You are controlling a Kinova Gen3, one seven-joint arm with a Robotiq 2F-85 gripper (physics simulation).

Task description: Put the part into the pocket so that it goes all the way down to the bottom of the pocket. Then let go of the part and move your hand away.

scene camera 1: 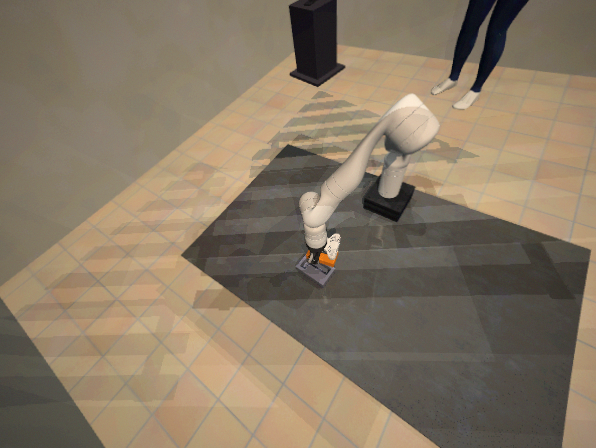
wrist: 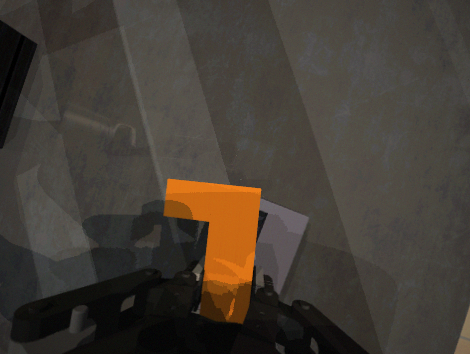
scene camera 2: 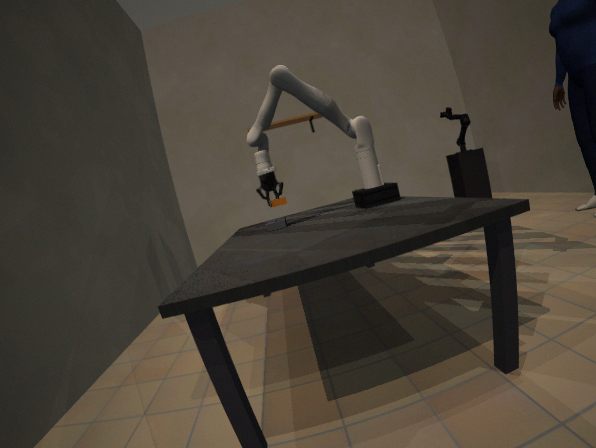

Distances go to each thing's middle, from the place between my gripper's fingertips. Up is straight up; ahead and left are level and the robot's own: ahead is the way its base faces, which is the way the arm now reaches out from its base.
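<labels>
Measured from my hand: orange L-shaped part (wrist: 232, 211), 2 cm behind, 1 cm to the left, 2 cm above; grey pocket block (wrist: 280, 229), 2 cm ahead, 1 cm to the right, 9 cm below. Going by their middles, the orange L-shaped part is the nearest to my hand of the things named here.
</labels>
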